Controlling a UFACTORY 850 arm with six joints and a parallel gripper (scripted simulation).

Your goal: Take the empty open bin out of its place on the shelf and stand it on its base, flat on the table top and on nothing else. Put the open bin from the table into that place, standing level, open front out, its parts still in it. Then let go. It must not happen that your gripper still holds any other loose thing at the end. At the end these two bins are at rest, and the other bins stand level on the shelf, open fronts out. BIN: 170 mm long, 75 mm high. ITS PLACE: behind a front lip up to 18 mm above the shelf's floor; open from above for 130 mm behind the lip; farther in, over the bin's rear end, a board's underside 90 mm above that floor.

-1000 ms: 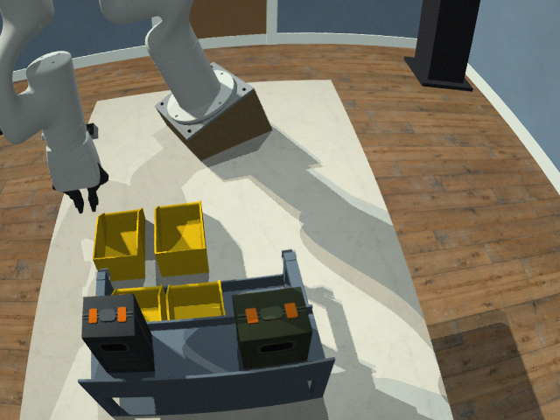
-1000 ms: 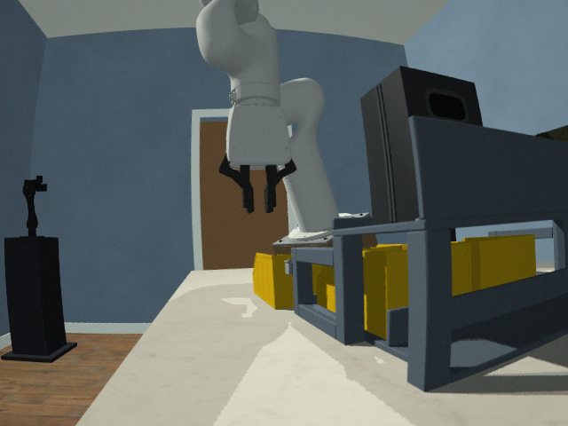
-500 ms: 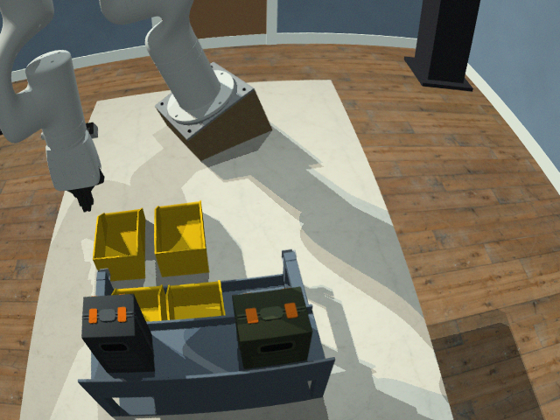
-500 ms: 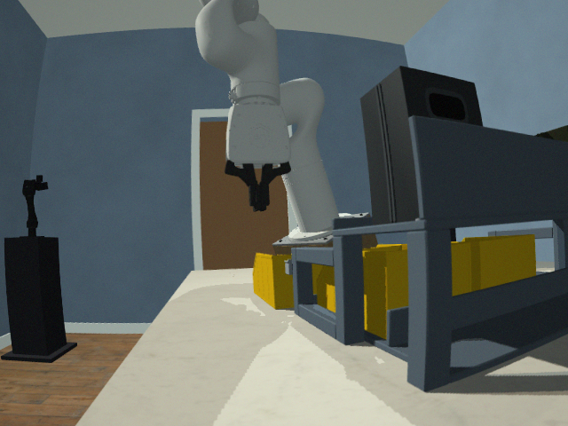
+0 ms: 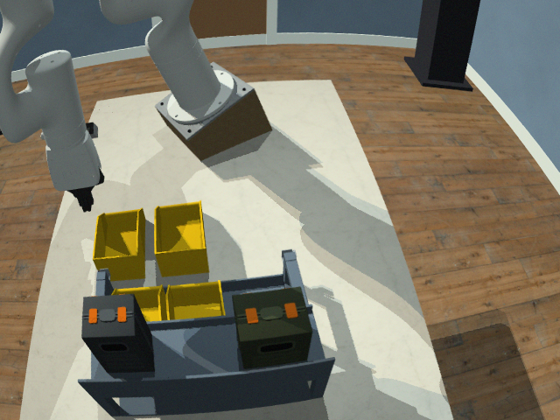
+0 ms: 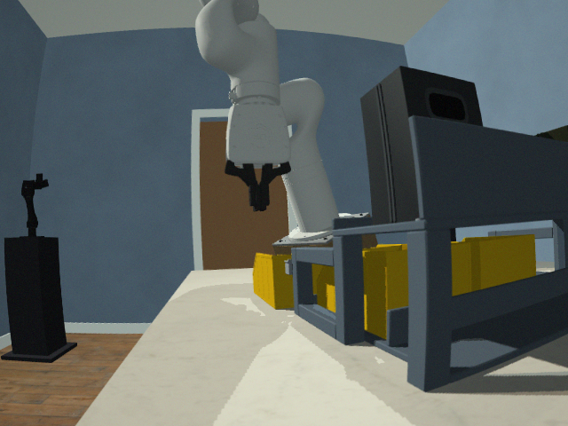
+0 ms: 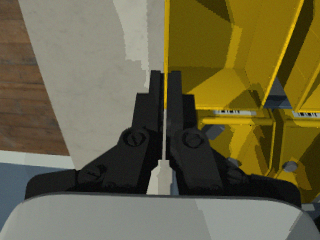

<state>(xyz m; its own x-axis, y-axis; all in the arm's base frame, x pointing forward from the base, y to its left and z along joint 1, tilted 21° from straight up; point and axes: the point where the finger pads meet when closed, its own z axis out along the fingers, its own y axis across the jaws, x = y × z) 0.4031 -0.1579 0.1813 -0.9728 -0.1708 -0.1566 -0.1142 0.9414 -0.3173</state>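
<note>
My gripper is now 100 mm short of the shelf lip, 220 mm to the right of it and 150 mm above it. Also, from my hand: dark grey case (300 mm ahead, 120 mm to the left); green case (280 mm ahead, 350 mm to the left, 10 mm below).
</note>
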